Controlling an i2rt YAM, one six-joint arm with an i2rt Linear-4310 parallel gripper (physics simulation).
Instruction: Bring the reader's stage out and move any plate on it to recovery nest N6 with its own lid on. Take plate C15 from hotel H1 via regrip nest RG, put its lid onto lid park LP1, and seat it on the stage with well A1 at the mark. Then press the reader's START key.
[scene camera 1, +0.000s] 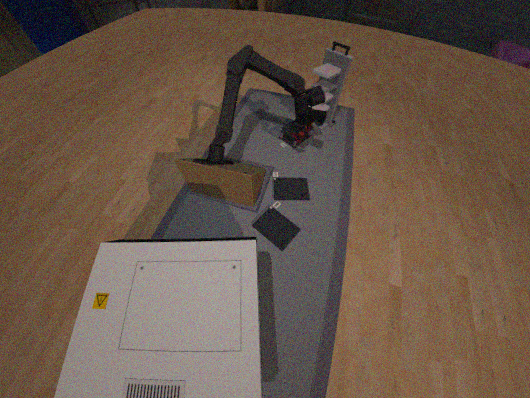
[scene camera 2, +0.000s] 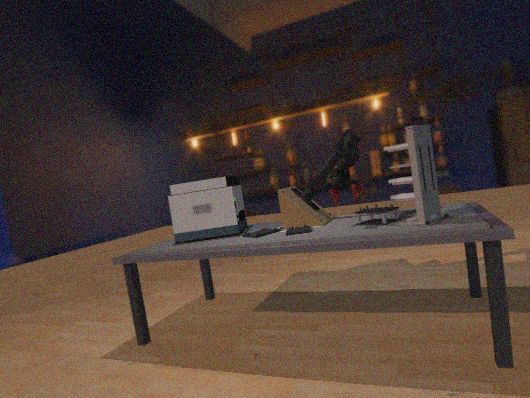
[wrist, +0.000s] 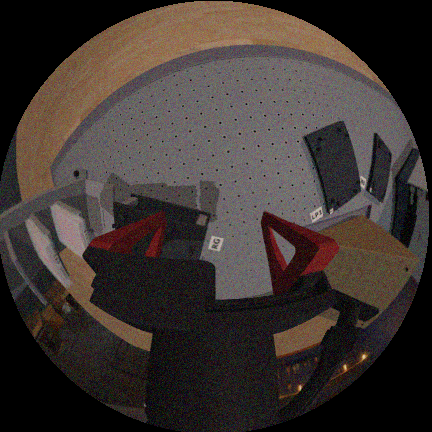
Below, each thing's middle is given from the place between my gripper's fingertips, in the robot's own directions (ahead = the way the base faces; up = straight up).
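Position of my gripper relative to the dark flat nest (wrist: 381, 157): 10 cm above it, 4 cm short of it, 44 cm to the left of it. Plate reader (scene camera 2: 226, 201), measured from my gripper: 3 cm above, 5 cm behind, 85 cm to the right.
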